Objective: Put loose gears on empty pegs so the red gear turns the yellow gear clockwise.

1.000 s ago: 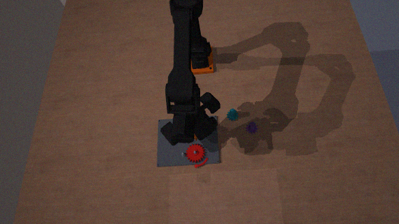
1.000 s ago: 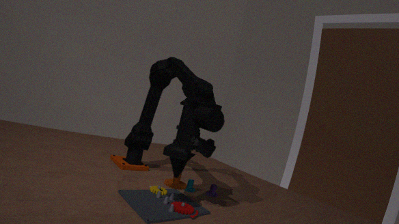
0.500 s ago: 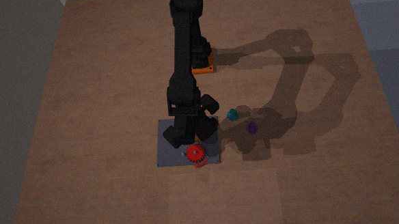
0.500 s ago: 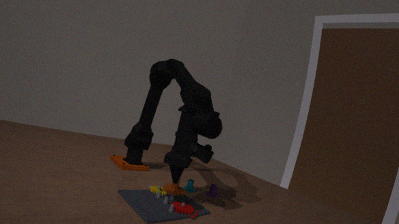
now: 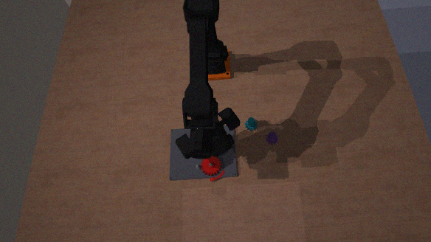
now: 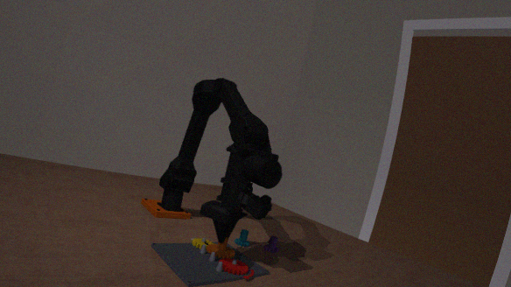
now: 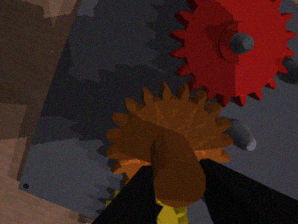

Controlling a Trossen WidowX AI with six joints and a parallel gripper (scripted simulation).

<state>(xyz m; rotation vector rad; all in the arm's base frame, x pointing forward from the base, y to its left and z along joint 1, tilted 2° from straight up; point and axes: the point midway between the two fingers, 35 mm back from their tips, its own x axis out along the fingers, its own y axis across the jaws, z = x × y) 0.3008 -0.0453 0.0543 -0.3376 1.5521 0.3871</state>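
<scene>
Now: gripper tip 1 cm above the orange gear. The rest, counted from my gripper tip: white arrow (8 cm behind, 1 cm to the left, 4 cm below); then yellow striped gear (6 cm behind, 1 cm to the right, 3 cm below); then red gear (6 cm ahead, 1 cm to the right, 3 cm below).
</scene>
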